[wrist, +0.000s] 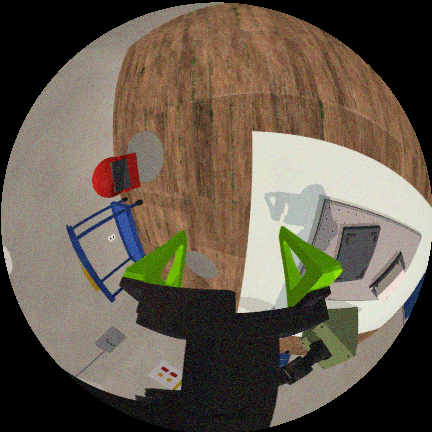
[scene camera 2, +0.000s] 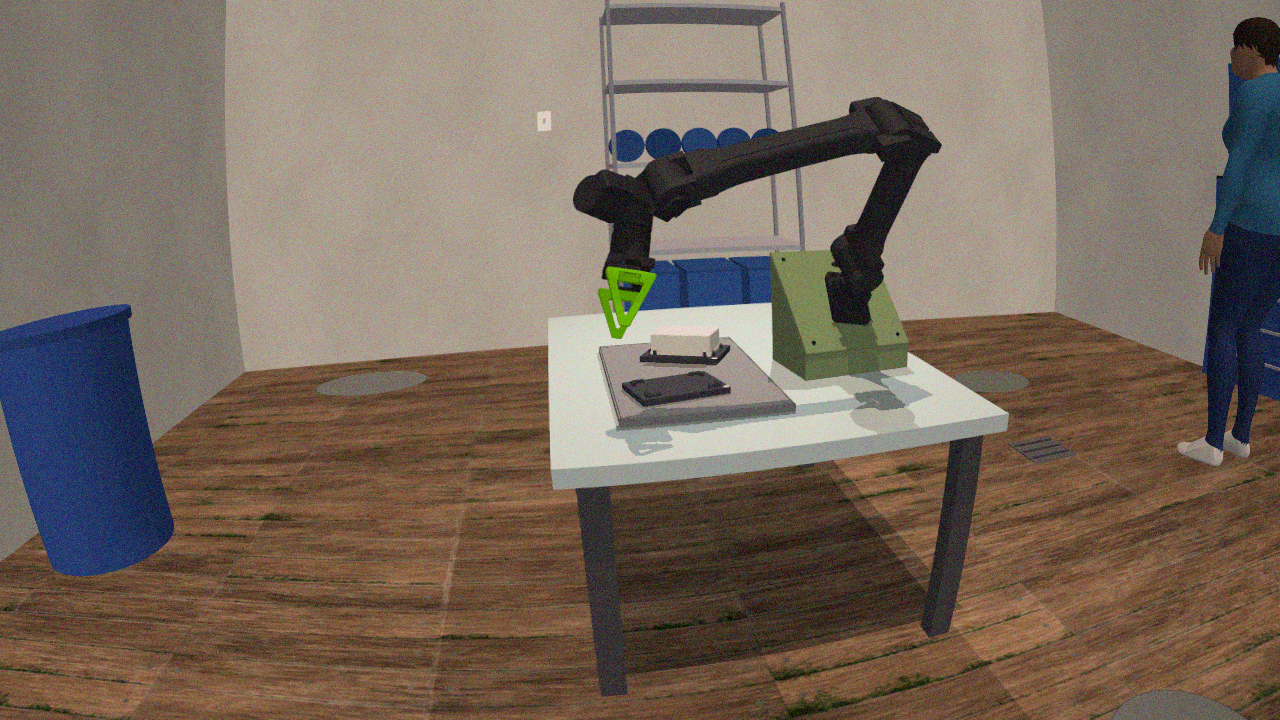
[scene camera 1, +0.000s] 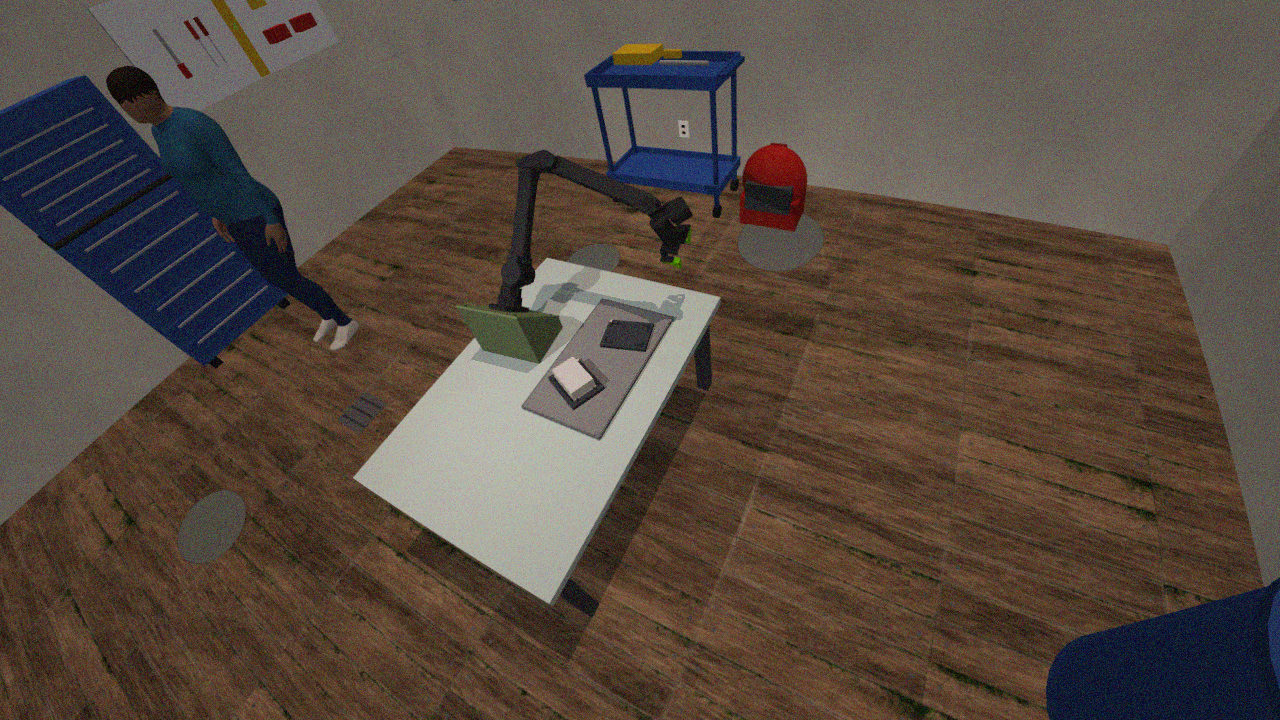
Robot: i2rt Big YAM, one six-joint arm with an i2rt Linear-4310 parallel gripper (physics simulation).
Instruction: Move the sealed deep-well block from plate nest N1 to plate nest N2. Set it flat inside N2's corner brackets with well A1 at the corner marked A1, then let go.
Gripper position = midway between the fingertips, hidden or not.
My gripper point(scene camera 2: 620, 332) is open and holds nothing. I also see a white block point(scene camera 2: 668, 340), a dark nest point(wrist: 357, 243) and a grey perforated plate point(scene camera 2: 750, 387).
The white block is seen too in scene camera 1 point(scene camera 1: 576, 381). My gripper shows as well in the wrist view point(wrist: 232, 232) and in scene camera 1 point(scene camera 1: 684, 255). The grey perforated plate shows as well in the wrist view point(wrist: 392, 238) and in scene camera 1 point(scene camera 1: 615, 368).
